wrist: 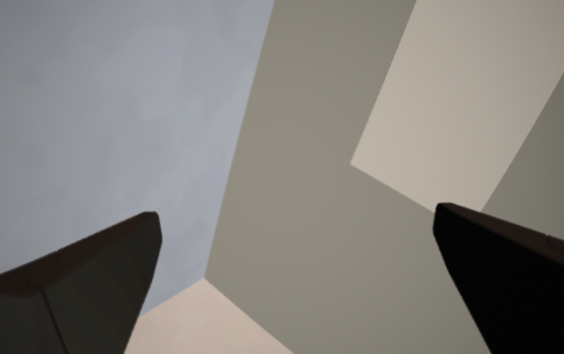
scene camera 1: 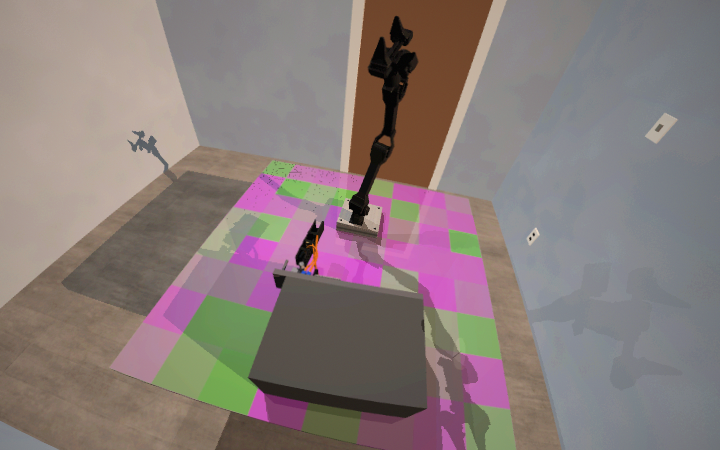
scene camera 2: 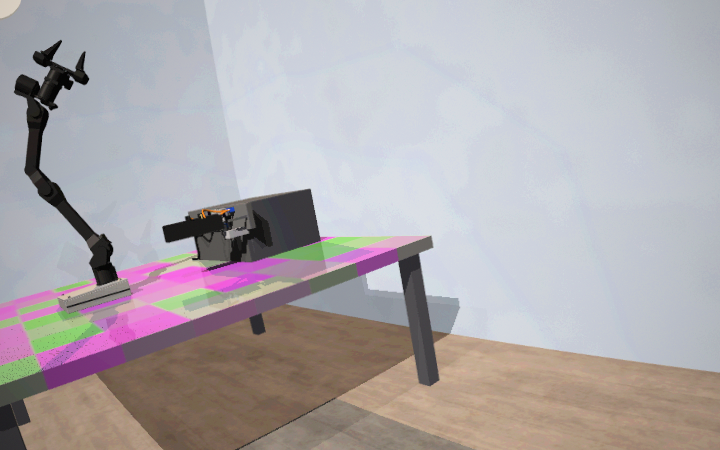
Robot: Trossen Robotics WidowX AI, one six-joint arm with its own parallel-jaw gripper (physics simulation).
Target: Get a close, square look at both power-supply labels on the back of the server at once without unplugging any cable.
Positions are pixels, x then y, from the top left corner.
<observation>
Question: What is the gripper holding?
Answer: Nothing.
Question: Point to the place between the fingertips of the gripper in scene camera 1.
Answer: At 389, 26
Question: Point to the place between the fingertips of the gripper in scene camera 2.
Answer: At 73, 45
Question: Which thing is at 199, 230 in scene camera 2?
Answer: A black bracket.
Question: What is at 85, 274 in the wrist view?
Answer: The gripper.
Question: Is the gripper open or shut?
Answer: Open.
</observation>
